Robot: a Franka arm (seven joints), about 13 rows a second.
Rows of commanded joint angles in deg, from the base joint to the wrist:
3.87, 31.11, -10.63, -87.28, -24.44, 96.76, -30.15
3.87, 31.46, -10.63, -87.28, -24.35, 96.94, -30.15
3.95, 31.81, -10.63, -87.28, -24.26, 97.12, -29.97
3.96, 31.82, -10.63, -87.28, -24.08, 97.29, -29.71
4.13, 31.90, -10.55, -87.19, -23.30, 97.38, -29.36
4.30, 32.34, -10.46, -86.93, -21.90, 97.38, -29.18
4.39, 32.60, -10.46, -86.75, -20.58, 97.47, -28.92
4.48, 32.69, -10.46, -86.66, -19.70, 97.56, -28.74
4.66, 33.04, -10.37, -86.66, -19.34, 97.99, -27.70
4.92, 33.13, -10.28, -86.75, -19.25, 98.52, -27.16
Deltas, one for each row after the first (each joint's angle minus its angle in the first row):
0.00, 0.35, 0.00, 0.00, 0.09, 0.18, 0.00
0.08, 0.70, 0.00, 0.00, 0.18, 0.36, 0.18
0.09, 0.71, 0.00, 0.00, 0.36, 0.53, 0.44
0.26, 0.79, 0.08, 0.09, 1.14, 0.62, 0.79
0.43, 1.23, 0.17, 0.35, 2.54, 0.62, 0.97
0.52, 1.49, 0.17, 0.53, 3.86, 0.71, 1.23
0.61, 1.58, 0.17, 0.62, 4.74, 0.80, 1.41
0.79, 1.93, 0.26, 0.62, 5.10, 1.23, 2.45
1.05, 2.02, 0.35, 0.53, 5.19, 1.76, 2.99

